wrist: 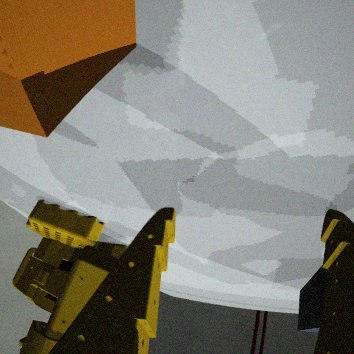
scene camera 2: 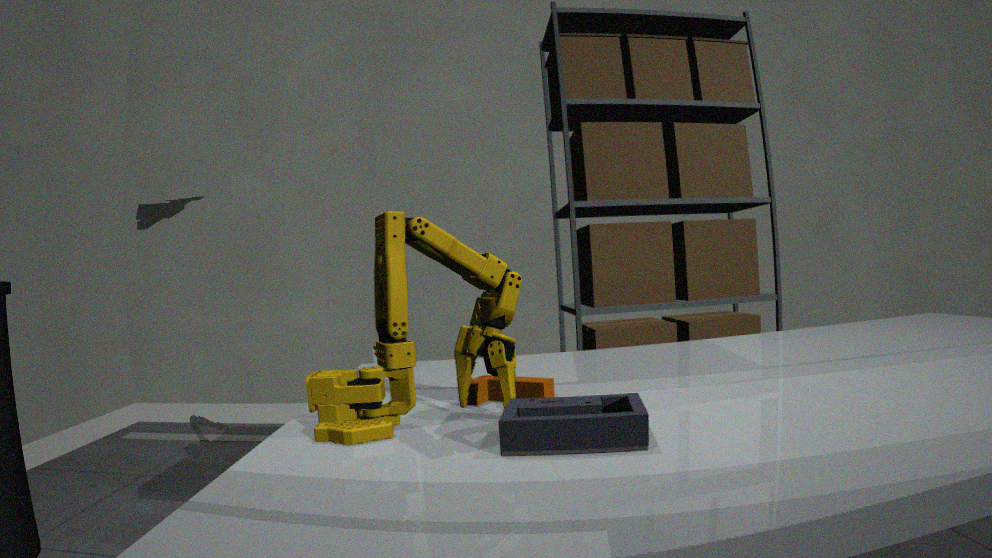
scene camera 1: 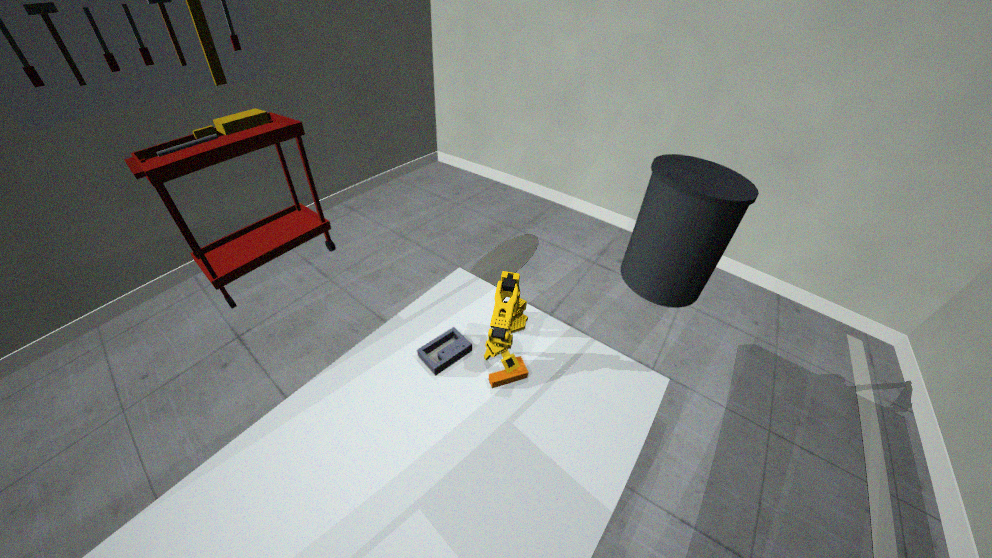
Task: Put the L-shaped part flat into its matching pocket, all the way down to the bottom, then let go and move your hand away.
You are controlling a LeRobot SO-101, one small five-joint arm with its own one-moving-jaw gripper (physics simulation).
My gripper touches an orange L-shaped part [scene camera 2: 485, 388]. Further things: a dark grey pocket tray [scene camera 1: 443, 351].
The orange L-shaped part also shows in the wrist view [wrist: 58, 58]. The dark grey pocket tray also shows in the wrist view [wrist: 311, 296].
